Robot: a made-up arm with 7 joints. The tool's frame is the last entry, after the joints.
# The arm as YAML. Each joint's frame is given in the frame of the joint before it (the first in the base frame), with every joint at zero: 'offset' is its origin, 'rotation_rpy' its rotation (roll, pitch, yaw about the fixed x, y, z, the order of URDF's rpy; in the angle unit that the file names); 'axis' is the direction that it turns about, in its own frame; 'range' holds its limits. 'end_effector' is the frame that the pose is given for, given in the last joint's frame.
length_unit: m
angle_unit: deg
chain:
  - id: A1
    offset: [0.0, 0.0, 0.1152]
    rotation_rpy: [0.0, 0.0, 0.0]
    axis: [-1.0, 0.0, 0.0]
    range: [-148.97, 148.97]
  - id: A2
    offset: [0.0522, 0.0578, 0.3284]
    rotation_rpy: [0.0, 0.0, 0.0]
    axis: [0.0, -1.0, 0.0]
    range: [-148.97, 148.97]
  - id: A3
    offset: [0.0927, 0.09, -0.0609]
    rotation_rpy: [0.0, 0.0, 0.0]
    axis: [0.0, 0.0, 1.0]
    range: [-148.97, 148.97]
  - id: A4
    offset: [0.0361, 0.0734, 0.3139]
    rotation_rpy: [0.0, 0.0, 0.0]
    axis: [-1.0, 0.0, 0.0]
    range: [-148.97, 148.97]
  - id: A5
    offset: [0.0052, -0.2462, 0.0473]
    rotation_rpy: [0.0, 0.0, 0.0]
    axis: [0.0, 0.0, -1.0]
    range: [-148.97, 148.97]
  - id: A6
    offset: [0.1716, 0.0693, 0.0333]
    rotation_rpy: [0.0, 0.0, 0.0]
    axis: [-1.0, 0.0, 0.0]
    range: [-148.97, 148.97]
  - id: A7
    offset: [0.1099, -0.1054, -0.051]
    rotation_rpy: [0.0, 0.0, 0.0]
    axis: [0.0, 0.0, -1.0]
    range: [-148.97, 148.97]
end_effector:
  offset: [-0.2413, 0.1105, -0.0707]
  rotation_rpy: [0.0, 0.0, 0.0]
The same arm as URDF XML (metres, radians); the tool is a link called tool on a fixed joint. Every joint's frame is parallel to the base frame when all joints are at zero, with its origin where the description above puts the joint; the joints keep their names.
<robot name="arm">
  <joint name="tool_fixed" type="fixed">
    <parent link="link7"/>
    <child link="tool"/>
    <origin xyz="-0.2413 0.1105 -0.0707"/>
  </joint>
  <joint name="A7" type="revolute">
    <parent link="link6"/>
    <child link="link7"/>
    <origin xyz="0.1099 -0.1054 -0.051"/>
    <axis xyz="0 0 -1"/>
    <limit lower="-2.6" upper="2.6"/>
  </joint>
  <joint name="A6" type="revolute">
    <parent link="link5"/>
    <child link="link6"/>
    <origin xyz="0.1716 0.0693 0.0333"/>
    <axis xyz="-1 0 0"/>
    <limit lower="-2.6" upper="2.6"/>
  </joint>
  <joint name="A5" type="revolute">
    <parent link="link4"/>
    <child link="link5"/>
    <origin xyz="0.0052 -0.2462 0.0473"/>
    <axis xyz="0 0 -1"/>
    <limit lower="-2.6" upper="2.6"/>
  </joint>
  <joint name="A4" type="revolute">
    <parent link="link3"/>
    <child link="link4"/>
    <origin xyz="0.0361 0.0734 0.3139"/>
    <axis xyz="-1 0 0"/>
    <limit lower="-2.6" upper="2.6"/>
  </joint>
  <joint name="A3" type="revolute">
    <parent link="link2"/>
    <child link="link3"/>
    <origin xyz="0.0927 0.09 -0.0609"/>
    <axis xyz="0 0 1"/>
    <limit lower="-2.6" upper="2.6"/>
  </joint>
  <joint name="A2" type="revolute">
    <parent link="link1"/>
    <child link="link2"/>
    <origin xyz="0.0522 0.0578 0.3284"/>
    <axis xyz="0 -1 0"/>
    <limit lower="-2.6" upper="2.6"/>
  </joint>
  <joint name="A1" type="revolute">
    <parent link="base"/>
    <child link="link1"/>
    <origin xyz="0 0 0.1152"/>
    <axis xyz="-1 0 0"/>
    <limit lower="-2.6" upper="2.6"/>
  </joint>
  <link name="base"/>
  <link name="link1"/>
  <link name="link2"/>
  <link name="link3"/>
  <link name="link4"/>
  <link name="link5"/>
  <link name="link6"/>
  <link name="link7"/>
  <link name="tool"/>
</robot>

